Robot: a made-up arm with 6 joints. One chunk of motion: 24 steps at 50 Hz.
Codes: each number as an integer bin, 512 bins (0 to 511) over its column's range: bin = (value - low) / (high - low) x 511, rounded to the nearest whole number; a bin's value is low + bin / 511 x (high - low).
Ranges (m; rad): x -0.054..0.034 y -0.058..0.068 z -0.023..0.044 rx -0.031..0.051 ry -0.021..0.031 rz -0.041..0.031
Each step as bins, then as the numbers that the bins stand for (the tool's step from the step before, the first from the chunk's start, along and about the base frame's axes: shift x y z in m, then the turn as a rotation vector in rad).
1 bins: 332 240 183 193 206 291
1 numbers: 0.00317 0.00118 0.00099 -0.00003 -0.00004 0.00000
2 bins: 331 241 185 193 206 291
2 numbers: 0.00300 0.00142 0.00126 -0.00003 -0.00004 0.00000
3 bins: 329 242 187 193 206 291
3 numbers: 0.00266 0.00167 0.00152 -0.00003 -0.00004 0.00000
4 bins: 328 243 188 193 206 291
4 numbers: 0.00249 0.00192 0.00165 -0.00003 -0.00004 0.00000
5 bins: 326 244 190 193 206 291
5 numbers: 0.00214 0.00216 0.00191 -0.00003 -0.00004 0.00000
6 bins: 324 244 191 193 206 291
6 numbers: 0.00180 0.00216 0.00204 -0.00003 -0.00004 0.00000
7 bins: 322 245 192 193 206 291
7 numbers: 0.00145 0.00241 0.00217 -0.00003 -0.00004 0.00000
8 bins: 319 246 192 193 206 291
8 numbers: 0.00094 0.00266 0.00217 -0.00003 -0.00004 0.00000
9 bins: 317 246 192 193 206 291
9 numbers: 0.00059 0.00266 0.00217 -0.00003 -0.00004 0.00000
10 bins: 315 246 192 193 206 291
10 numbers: 0.00025 0.00266 0.00217 -0.00003 -0.00004 0.00000
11 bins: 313 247 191 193 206 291
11 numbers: -0.00010 0.00290 0.00204 -0.00003 -0.00004 0.00000
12 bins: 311 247 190 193 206 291
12 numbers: -0.00044 0.00290 0.00191 -0.00003 -0.00004 0.00000
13 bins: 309 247 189 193 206 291
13 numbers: -0.00079 0.00290 0.00178 -0.00003 -0.00004 0.00000
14 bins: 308 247 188 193 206 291
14 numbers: -0.00096 0.00290 0.00165 -0.00003 -0.00004 0.00000
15 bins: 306 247 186 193 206 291
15 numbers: -0.00130 0.00290 0.00139 -0.00003 -0.00004 0.00000
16 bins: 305 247 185 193 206 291
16 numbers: -0.00148 0.00290 0.00126 -0.00003 -0.00004 0.00000
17 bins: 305 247 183 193 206 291
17 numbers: -0.00148 0.00290 0.00099 -0.00003 -0.00004 0.00000
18 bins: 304 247 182 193 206 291
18 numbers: -0.00165 0.00290 0.00086 -0.00003 -0.00004 0.00000
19 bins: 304 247 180 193 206 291
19 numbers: -0.00165 0.00290 0.00060 -0.00003 -0.00004 0.00000
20 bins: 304 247 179 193 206 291
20 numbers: -0.00165 0.00290 0.00047 -0.00003 -0.00004 0.00000
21 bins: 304 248 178 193 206 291
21 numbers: -0.00165 0.00315 0.00034 -0.00003 -0.00004 0.00000
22 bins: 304 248 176 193 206 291
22 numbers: -0.00165 0.00315 0.00008 -0.00003 -0.00004 0.00000
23 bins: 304 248 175 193 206 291
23 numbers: -0.00165 0.00315 -0.00005 -0.00003 -0.00004 0.00000
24 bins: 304 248 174 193 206 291
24 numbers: -0.00165 0.00315 -0.00019 -0.00003 -0.00004 0.00000
